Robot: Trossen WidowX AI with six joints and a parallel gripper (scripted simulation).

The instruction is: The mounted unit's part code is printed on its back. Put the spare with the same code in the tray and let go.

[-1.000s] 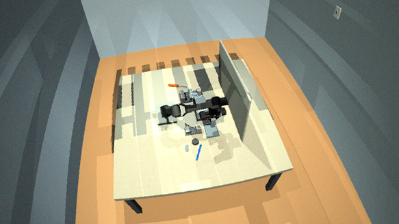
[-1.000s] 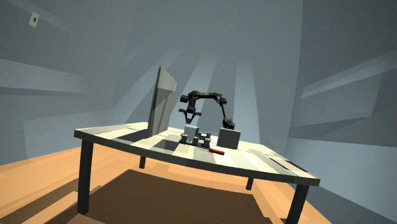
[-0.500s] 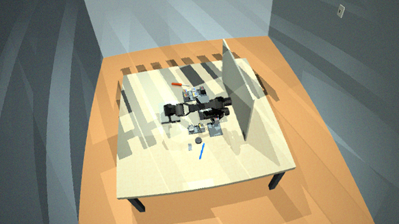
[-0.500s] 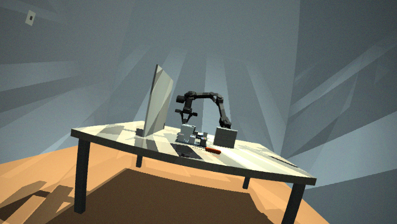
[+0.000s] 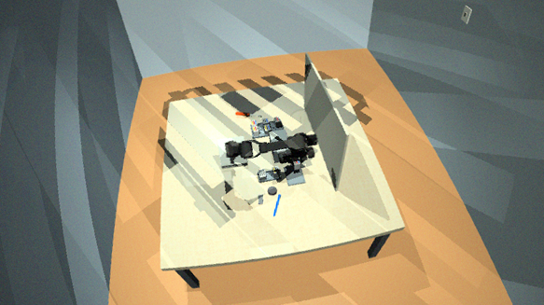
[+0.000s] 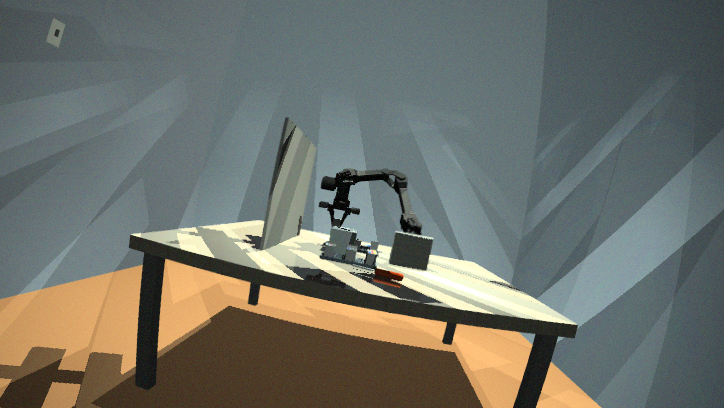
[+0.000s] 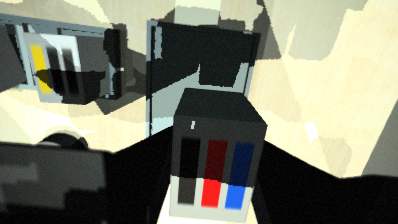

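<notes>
Right now the grey tray is 9 cm below my gripper tip and 1 cm behind it. The rest, counted from my gripper tip: spare block (2 cm above); then slotted piece (15 cm behind, 8 cm below, 3 cm to the left); then black puck (16 cm behind, 8 cm to the right, 8 cm below).
</notes>
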